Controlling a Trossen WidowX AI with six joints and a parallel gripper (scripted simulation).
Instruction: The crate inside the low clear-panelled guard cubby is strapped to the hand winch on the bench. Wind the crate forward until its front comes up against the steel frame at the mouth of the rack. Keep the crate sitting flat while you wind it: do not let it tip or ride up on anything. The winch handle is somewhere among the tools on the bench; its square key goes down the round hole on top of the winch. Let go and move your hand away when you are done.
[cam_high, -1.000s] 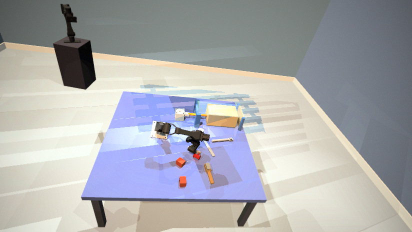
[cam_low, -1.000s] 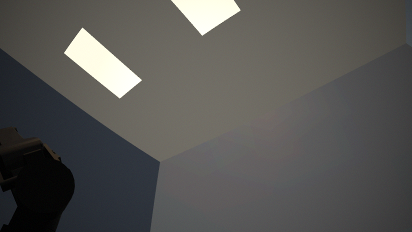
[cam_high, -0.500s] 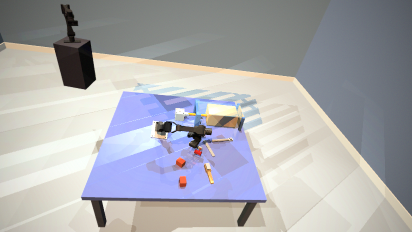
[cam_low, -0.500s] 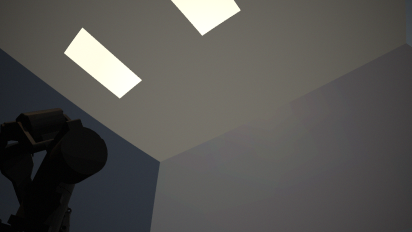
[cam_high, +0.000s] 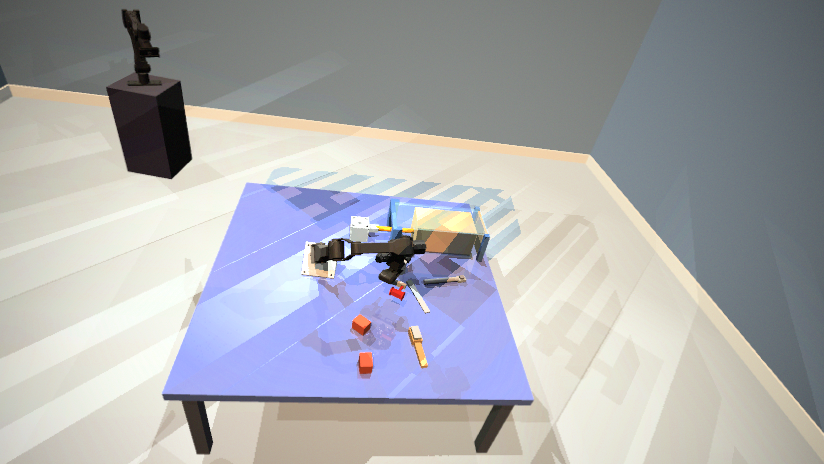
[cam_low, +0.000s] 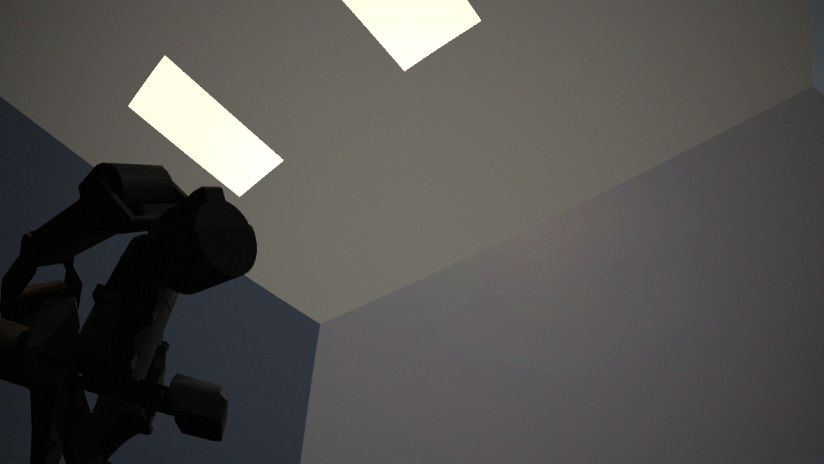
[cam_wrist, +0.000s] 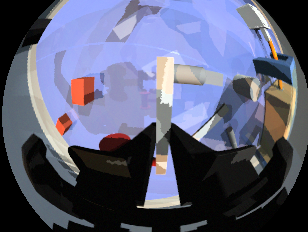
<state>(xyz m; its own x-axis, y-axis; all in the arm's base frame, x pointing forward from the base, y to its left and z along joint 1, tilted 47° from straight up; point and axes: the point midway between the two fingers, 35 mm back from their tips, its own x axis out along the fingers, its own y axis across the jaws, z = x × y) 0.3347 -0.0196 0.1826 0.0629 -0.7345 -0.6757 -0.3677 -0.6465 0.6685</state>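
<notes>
The winch handle lies 1 cm ahead of my gripper tip and 1 cm to the right of it. From my gripper tip the other things lie so: red piece (3 cm ahead, 5 cm to the right); orange brush (14 cm ahead, 21 cm to the right, 11 cm below); flat bar (13 cm ahead, 7 cm to the left, 13 cm below).
</notes>
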